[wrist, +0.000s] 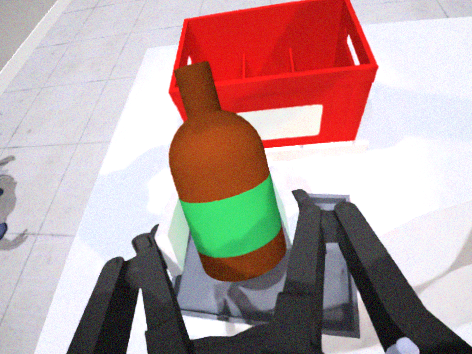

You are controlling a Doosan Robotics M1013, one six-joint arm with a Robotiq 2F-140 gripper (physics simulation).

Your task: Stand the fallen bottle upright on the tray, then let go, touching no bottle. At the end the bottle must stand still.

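Frame: origin at the arm's base, x back, y right, z up, level; millimetres.
Seen in the pictures: gripper, fingertip midpoint: (228,193).
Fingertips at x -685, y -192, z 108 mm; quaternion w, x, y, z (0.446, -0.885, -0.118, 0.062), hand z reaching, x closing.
Note:
A point is followed by its place in that frame.
A brown bottle (220,155) {x -677, y -196, z 170 mm} with a green label band is held between the pads of my gripper (228,193) {x -684, y -192, z 108 mm}, which is shut on it around the label. In the wrist view the bottle's neck points up and a little left, and its base is toward the gripper. The grey tray (354,300) {x -553, y -246, z -81 mm} lies on the table behind and below the bottle's base. Whether the base touches the tray cannot be told from this view. The bottle and the fingers hide much of the tray.
A red crate (345,100) {x -552, y 4, z 15 mm} with a pale label and inner dividers stands on the white table (425,165) {x -408, y -30, z -106 mm} beyond the tray. The bottle's neck overlaps the crate's left corner in the view. The table's edge and tiled floor (45,190) show at the left.

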